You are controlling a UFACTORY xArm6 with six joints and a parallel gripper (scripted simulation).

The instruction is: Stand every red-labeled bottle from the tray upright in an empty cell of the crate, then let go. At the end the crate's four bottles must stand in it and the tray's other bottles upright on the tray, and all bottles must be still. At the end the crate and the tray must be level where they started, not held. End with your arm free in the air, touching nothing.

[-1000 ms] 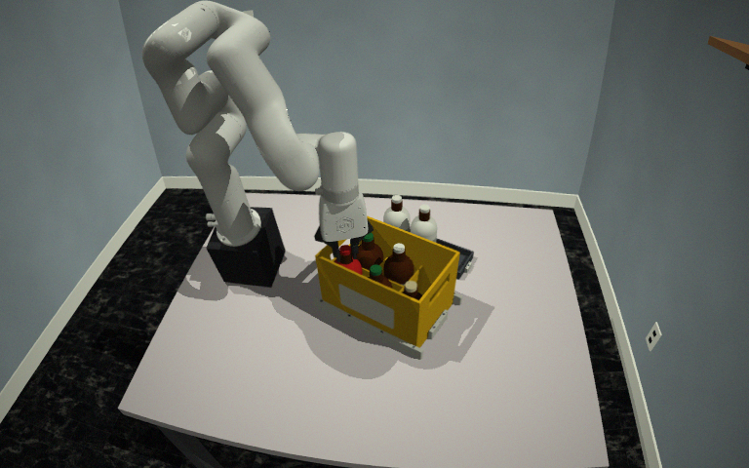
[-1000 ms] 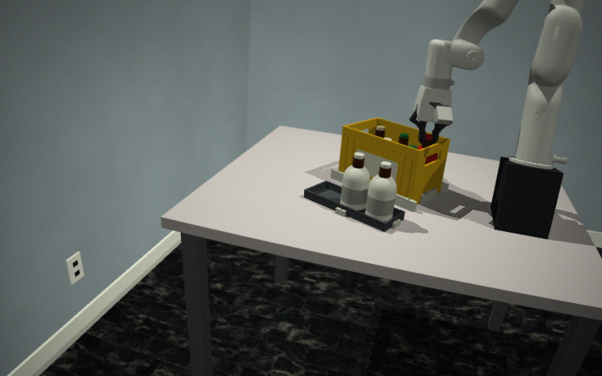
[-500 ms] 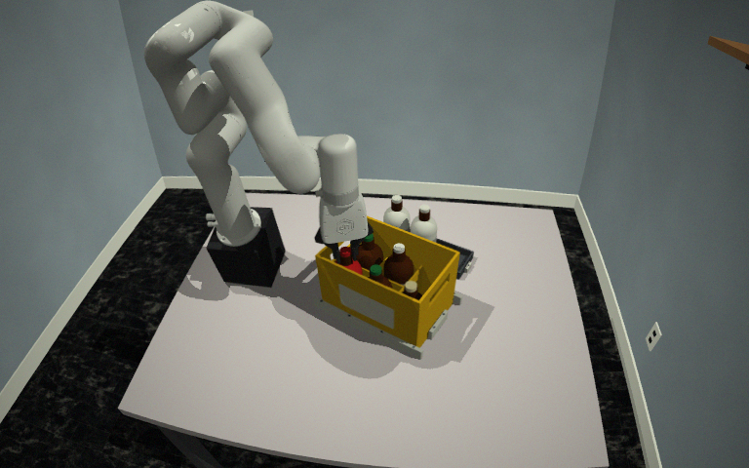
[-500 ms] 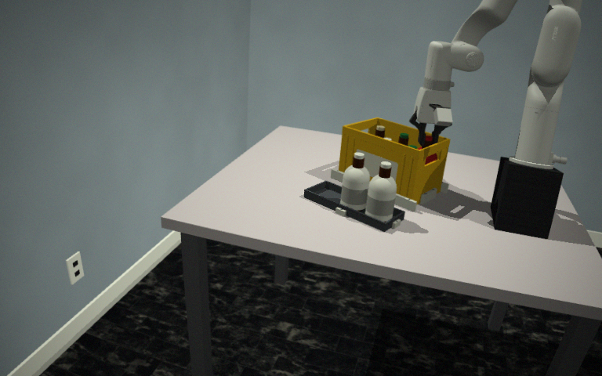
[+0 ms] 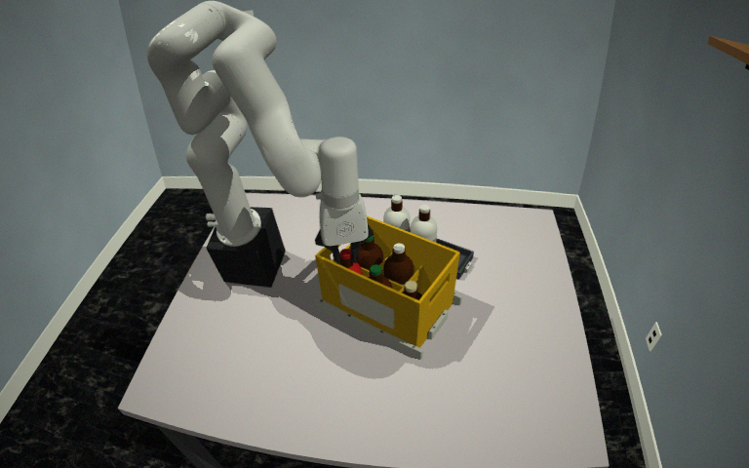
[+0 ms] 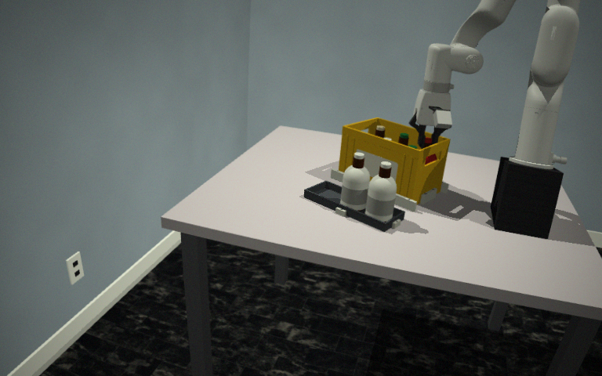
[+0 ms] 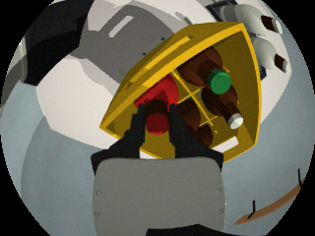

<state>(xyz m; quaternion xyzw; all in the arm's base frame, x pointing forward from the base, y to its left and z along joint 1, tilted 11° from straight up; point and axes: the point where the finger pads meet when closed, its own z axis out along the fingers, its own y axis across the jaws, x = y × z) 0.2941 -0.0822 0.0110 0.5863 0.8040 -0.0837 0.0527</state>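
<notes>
My hand is 70 mm above the red-labeled bottle. The rest, counted from my hand: crate: 100 mm ahead, 80 mm below, 10 mm to the right.
</notes>
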